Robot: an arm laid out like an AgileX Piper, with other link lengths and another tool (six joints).
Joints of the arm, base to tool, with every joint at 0 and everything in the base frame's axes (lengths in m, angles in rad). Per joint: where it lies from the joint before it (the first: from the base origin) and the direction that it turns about. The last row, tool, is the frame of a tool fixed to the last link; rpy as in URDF.
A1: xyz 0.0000 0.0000 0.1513 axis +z
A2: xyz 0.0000 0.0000 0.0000 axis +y
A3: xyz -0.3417 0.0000 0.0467 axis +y
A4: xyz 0.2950 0.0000 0.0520 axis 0.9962 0 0.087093
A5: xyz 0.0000 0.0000 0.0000 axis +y
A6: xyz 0.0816 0.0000 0.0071 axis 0.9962 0 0.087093
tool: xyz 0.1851 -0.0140 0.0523 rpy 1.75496 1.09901 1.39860
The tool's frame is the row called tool.
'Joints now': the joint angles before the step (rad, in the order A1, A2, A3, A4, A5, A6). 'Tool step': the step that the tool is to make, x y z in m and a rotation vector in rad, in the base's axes. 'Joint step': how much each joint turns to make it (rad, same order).
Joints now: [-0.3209 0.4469 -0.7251 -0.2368 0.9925 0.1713]
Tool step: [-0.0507 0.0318 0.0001 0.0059 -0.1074 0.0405]
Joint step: [0.0003 -0.2469 0.0320 0.0767 0.1090 -0.0463]
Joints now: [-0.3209 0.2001 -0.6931 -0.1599 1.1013 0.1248]
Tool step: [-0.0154 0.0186 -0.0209 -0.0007 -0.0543 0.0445]
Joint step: [-0.0001 -0.1498 0.0767 0.0539 0.0176 -0.0329]
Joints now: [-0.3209 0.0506 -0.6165 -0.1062 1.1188 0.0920]
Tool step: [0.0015 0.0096 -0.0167 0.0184 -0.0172 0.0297]
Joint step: [0.0003 -0.0563 0.0536 0.0403 -0.0086 -0.0097]
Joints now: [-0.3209 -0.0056 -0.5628 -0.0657 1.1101 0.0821]
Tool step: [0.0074 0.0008 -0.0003 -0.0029 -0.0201 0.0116]
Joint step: [0.0018 -0.0002 0.0239 0.0103 -0.0440 -0.0034]
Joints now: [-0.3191 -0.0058 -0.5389 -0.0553 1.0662 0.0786]
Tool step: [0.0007 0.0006 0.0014 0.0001 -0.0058 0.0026]
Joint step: [0.0004 0.0000 -0.0002 0.0031 -0.0053 -0.0005]
